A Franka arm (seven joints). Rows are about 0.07 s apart.
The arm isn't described. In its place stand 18 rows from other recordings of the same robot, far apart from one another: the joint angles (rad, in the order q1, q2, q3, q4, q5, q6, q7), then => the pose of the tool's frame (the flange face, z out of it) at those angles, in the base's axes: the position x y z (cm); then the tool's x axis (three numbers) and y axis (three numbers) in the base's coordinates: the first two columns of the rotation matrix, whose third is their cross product.
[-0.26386 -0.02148 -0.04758 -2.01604 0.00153 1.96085 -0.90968] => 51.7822, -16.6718, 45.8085, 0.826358, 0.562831, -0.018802, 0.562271, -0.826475, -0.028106
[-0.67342 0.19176 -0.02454 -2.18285 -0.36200 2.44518 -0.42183] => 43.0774, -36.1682, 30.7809, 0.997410, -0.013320, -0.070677, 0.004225, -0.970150, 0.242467
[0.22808 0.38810 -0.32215 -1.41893 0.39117 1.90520 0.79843] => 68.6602, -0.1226, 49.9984, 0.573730, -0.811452, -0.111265, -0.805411, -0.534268, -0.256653
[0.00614 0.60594 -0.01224 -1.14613 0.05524 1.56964 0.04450] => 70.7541, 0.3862, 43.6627, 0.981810, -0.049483, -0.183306, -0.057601, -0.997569, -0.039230
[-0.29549 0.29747 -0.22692 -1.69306 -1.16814 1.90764 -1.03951] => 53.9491, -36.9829, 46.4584, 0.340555, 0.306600, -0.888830, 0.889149, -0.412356, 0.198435
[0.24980 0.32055 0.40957 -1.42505 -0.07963 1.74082 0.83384] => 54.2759, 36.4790, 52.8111, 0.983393, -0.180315, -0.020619, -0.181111, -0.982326, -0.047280
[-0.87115 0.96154 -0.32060 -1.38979 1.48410 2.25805 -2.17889] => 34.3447, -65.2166, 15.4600, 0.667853, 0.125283, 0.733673, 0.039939, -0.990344, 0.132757
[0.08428 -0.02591 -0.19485 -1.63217 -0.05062 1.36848 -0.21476] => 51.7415, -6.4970, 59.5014, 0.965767, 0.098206, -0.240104, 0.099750, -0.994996, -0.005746
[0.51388 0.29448 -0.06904 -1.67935 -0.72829 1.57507 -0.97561] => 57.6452, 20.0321, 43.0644, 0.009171, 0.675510, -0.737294, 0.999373, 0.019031, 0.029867
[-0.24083 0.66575 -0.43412 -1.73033 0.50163 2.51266 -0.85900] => 55.3686, -40.4917, 24.3775, 0.976352, -0.078081, 0.201593, -0.095137, -0.992533, 0.076339
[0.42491 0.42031 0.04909 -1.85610 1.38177 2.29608 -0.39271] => 57.1166, 31.4348, 31.0495, 0.992432, -0.088832, -0.084776, -0.118638, -0.515569, -0.848595
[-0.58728 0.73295 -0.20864 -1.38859 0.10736 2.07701 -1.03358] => 53.3892, -49.3543, 27.9114, 0.971193, 0.231920, -0.054746, 0.232239, -0.972659, -0.000542
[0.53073 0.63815 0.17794 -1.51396 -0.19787 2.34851 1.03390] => 56.9419, 45.3989, 31.3555, 0.954946, -0.251928, 0.156876, -0.230112, -0.962348, -0.144685
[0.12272 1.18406 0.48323 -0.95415 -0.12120 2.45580 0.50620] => 75.6890, 30.9164, 21.3690, 0.963075, -0.223858, 0.149581, -0.131758, -0.876381, -0.463246
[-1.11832 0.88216 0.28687 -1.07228 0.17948 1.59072 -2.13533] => 45.6830, -56.9147, 29.3309, 0.328774, 0.804024, 0.495432, 0.938483, -0.336822, -0.076167
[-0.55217 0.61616 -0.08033 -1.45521 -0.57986 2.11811 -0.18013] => 57.4924, -43.8935, 33.7316, 0.976109, -0.172557, -0.132045, -0.083821, -0.859713, 0.503853
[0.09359 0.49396 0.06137 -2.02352 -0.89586 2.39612 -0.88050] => 58.4615, 8.4780, 19.3927, -0.125294, 0.853029, -0.506599, 0.979226, 0.188382, 0.075019
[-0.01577 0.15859 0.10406 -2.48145 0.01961 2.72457 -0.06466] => 48.3217, 4.3007, 23.6184, 0.987533, 0.131599, 0.086372, 0.133810, -0.990799, -0.020303
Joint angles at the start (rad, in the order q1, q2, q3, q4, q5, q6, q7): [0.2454 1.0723 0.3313 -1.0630 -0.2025 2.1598 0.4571]
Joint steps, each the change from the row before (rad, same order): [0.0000 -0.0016 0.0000 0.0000 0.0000 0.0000 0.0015]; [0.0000 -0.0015 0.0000 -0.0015 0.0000 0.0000 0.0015]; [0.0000 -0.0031 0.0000 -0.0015 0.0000 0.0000 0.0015]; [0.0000 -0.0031 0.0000 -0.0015 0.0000 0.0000 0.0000]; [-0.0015 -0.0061 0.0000 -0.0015 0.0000 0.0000 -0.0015]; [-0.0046 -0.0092 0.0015 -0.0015 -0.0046 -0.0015 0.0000]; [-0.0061 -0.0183 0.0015 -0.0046 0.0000 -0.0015 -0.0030]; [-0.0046 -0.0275 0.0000 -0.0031 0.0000 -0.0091 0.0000]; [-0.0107 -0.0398 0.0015 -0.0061 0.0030 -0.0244 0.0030]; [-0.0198 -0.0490 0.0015 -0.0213 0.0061 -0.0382 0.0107]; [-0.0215 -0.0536 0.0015 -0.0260 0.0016 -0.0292 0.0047]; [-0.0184 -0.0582 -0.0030 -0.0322 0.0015 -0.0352 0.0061]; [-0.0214 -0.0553 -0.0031 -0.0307 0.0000 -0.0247 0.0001]
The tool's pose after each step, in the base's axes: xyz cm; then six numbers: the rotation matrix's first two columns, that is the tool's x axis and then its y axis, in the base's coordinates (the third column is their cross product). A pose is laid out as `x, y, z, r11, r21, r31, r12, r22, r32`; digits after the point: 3 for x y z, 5 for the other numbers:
70.313, 34.023, 19.518, 0.99870, 0.04944, 0.01261, 0.05068, -0.98974, -0.13357
70.294, 34.032, 19.566, 0.99875, 0.04838, 0.01253, 0.04962, -0.98982, -0.13337
70.296, 34.047, 19.736, 0.99878, 0.04732, 0.01403, 0.04877, -0.98985, -0.13349
70.297, 34.062, 19.906, 0.99874, 0.04774, 0.01572, 0.04942, -0.98980, -0.13358
70.387, 33.981, 20.305, 0.99863, 0.04814, 0.02056, 0.05047, -0.98967, -0.13422
70.584, 33.736, 20.947, 0.99848, 0.04712, 0.02868, 0.05052, -0.98988, -0.13259
70.839, 33.433, 22.147, 0.99808, 0.04610, 0.04135, 0.05130, -0.98953, -0.13489
71.108, 33.148, 24.026, 0.99741, 0.04324, 0.05748, 0.05067, -0.98959, -0.13473
71.377, 32.467, 26.579, 0.99717, 0.03316, 0.06749, 0.04191, -0.99028, -0.13264
71.421, 31.152, 28.979, 0.99823, 0.01081, 0.05848, 0.01797, -0.99220, -0.12337
71.400, 29.732, 31.561, 0.99814, -0.00539, 0.06075, 0.00149, -0.99363, -0.11265
71.070, 28.300, 34.035, 0.99813, -0.02112, 0.05742, -0.01567, -0.99547, -0.09373
70.823, 26.652, 36.411, 0.99737, -0.03559, 0.06312, -0.03065, -0.99651, -0.07761

